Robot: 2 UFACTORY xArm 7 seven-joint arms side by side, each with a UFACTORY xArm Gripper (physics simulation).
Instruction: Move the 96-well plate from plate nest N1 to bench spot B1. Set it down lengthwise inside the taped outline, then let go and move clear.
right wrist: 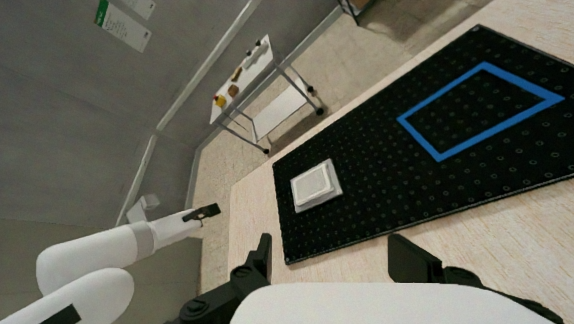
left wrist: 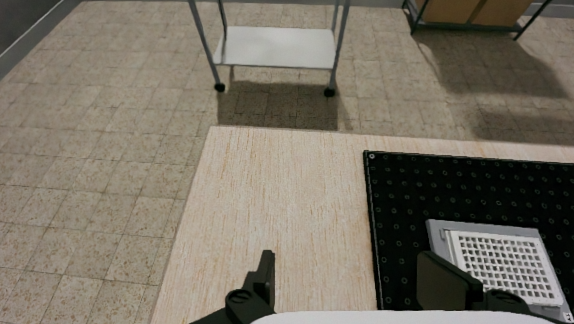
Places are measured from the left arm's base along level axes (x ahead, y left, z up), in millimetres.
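Where they show: left gripper, fingertip midpoint: (right wrist: 209, 215) (left wrist: 345, 275); right gripper, fingertip midpoint: (right wrist: 329, 253).
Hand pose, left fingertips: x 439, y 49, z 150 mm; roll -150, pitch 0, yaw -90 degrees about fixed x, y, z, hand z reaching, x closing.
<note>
Things, the pixels of their centre, and the offset from my left fingertips. "*": a spot on its surface instead. Level surfaces: height alone.
- white 96-well plate, body centre: (left wrist: 500, 266) (right wrist: 311, 184) dx +23, dy -253, dz -184 mm
- blue taped outline, surface spot: (right wrist: 520, 81) * dx -12, dy -733, dz -203 mm
- black board, its level: dz -203 mm
- pale wooden table, its level: dz -216 mm
The white 96-well plate (left wrist: 507, 267) (right wrist: 311, 186) sits in the grey plate nest (left wrist: 490, 227) (right wrist: 338, 189) near one end of the black perforated board. The blue taped outline (right wrist: 520, 81) lies on the same board, toward its other end, in the right wrist view; no tape shows in the left wrist view. My left gripper (left wrist: 345, 275) is open and empty, above the table beside the board, with the plate to its right in its own view. My right gripper (right wrist: 329, 253) is open and empty, high above the table, apart from the plate.
The black board (left wrist: 400, 187) (right wrist: 370, 210) lies on the pale wooden table (left wrist: 280, 200) (right wrist: 500, 245). A wheeled cart (left wrist: 275, 47) (right wrist: 280, 107) stands on the floor beyond the table edge. The left arm (right wrist: 100, 250) shows at the lower left of the right wrist view.
</note>
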